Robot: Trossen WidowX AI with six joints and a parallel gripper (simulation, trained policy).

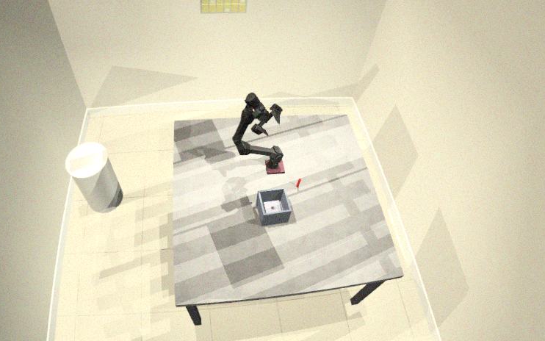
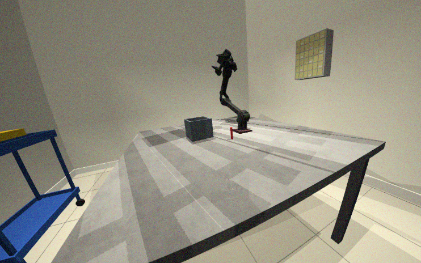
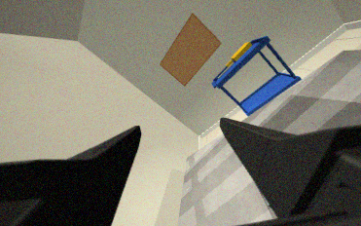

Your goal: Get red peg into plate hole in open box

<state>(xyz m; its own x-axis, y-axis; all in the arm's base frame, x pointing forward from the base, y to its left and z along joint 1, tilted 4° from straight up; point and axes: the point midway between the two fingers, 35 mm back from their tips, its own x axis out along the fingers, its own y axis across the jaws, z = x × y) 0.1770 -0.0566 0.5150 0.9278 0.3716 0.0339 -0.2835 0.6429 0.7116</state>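
The red peg is 50 cm below my gripper tip, 21 cm to the left of it and 2 cm behind it. From my gripper tip the other things lie so: light plate: 49 cm below, 17 cm ahead, 4 cm to the left.
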